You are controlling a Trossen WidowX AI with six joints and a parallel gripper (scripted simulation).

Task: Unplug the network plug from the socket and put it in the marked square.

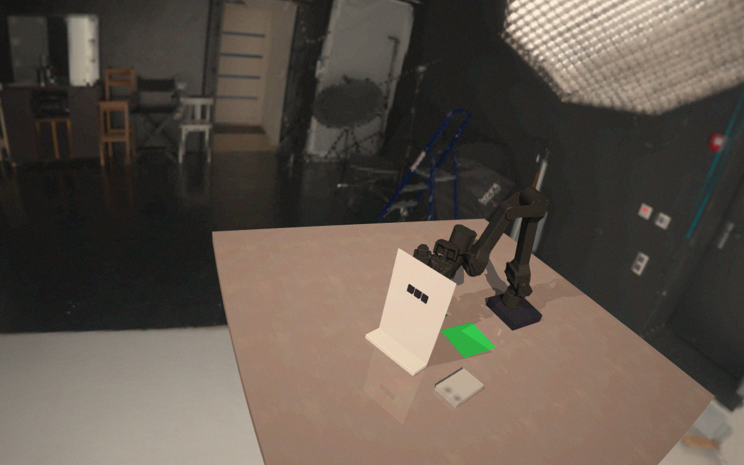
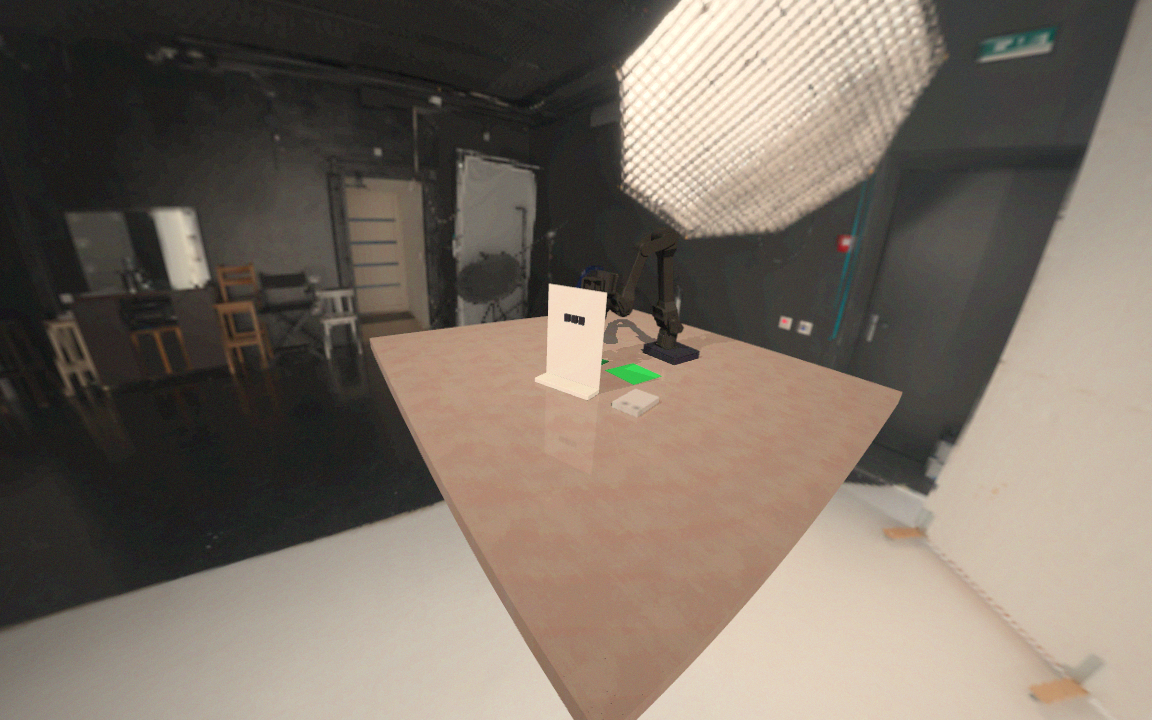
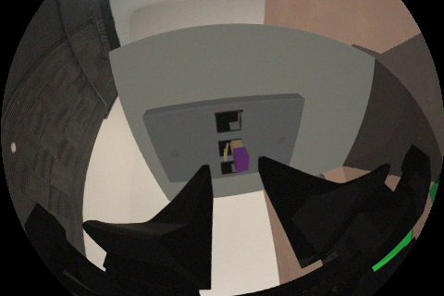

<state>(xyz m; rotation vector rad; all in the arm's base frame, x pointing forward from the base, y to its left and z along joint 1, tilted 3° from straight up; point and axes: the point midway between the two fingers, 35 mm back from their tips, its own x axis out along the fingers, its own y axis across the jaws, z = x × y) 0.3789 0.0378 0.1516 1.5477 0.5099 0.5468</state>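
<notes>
The purple network plug lies 20 mm ahead of my gripper tip and 10 mm to the left of it. Round my gripper tip: green marked square 180 mm behind, 20 mm to the left, 180 mm below; then flat grey box 50 mm behind, 180 mm to the left, 170 mm below; then white upright panel 40 mm ahead, 20 mm to the left, 70 mm below.
</notes>
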